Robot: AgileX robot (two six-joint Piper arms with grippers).
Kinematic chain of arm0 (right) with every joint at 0, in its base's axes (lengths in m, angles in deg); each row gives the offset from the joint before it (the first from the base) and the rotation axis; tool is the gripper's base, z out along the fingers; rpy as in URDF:
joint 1: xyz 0 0 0.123 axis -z
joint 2: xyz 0 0 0 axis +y
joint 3: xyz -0.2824 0 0.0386 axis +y
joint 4: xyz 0.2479 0 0.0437 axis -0.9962 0 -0.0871
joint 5: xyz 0 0 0 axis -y
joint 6: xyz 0.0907 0 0.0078 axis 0.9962 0 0.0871
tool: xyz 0 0 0 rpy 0 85 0
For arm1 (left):
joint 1: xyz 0 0 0.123 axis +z
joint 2: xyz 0 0 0 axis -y
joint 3: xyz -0.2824 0 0.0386 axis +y
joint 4: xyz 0.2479 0 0.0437 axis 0.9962 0 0.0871
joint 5: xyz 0 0 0 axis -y
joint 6: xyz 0.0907 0 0.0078 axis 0.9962 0 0.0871
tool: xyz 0 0 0 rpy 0 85 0
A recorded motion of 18 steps. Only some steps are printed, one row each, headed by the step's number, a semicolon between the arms.
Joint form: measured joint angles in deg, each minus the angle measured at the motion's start. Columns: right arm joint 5, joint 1, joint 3, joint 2, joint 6, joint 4; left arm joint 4, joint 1, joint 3, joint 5, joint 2, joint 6.
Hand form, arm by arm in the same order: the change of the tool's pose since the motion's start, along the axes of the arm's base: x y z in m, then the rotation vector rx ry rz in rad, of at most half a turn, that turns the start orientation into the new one. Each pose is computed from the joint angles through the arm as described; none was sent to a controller.
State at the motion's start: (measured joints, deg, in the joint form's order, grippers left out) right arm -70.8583 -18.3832 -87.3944 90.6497 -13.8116 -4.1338; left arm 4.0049 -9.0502 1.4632 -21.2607 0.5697 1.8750
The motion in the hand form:
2: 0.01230 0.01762 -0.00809 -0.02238 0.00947 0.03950; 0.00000 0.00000 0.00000 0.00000 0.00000 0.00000
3: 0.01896 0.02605 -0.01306 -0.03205 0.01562 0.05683; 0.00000 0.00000 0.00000 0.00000 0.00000 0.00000
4: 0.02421 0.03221 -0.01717 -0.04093 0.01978 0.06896; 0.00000 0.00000 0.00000 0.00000 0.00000 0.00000
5: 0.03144 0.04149 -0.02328 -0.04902 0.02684 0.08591; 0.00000 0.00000 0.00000 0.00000 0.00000 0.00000
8: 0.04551 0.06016 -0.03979 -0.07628 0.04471 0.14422; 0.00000 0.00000 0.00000 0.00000 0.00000 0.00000
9: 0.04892 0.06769 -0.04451 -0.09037 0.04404 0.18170; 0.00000 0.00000 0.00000 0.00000 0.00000 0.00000
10: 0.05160 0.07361 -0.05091 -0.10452 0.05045 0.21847; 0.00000 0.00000 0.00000 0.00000 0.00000 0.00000
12: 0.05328 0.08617 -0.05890 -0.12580 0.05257 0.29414; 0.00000 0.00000 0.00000 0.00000 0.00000 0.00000
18: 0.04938 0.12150 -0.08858 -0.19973 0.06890 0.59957; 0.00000 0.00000 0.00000 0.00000 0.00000 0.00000
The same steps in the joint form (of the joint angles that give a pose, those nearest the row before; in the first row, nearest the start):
2: 0.00 -2.42 -2.88 3.81 0.15 1.08; 0.00 0.00 0.00 0.00 0.00 0.00
3: 0.00 -3.42 -4.40 5.86 0.15 1.47; 0.00 0.00 0.00 0.00 0.00 0.00
4: 0.00 -4.11 -5.59 7.46 0.15 1.85; 0.00 0.00 0.00 0.00 0.00 0.00
5: 0.00 -5.08 -7.34 9.77 0.15 2.12; 0.00 0.00 0.00 0.00 0.00 0.00
8: 0.00 -6.89 -10.57 14.64 -1.44 2.64; 0.00 0.00 0.00 0.00 0.00 0.00
9: 0.00 -7.73 -11.72 16.14 -2.81 2.93; 0.00 0.00 0.00 0.00 0.00 0.00
10: 0.00 -8.34 -12.34 17.49 -4.36 3.04; 0.00 0.00 0.00 0.00 0.00 0.00
12: 0.00 -9.84 -13.46 19.39 -7.32 3.16; 0.00 0.00 0.00 0.00 0.00 0.00
18: 0.21 -14.23 -14.47 24.15 -20.85 2.77; 0.00 0.00 0.00 0.00 0.00 0.00

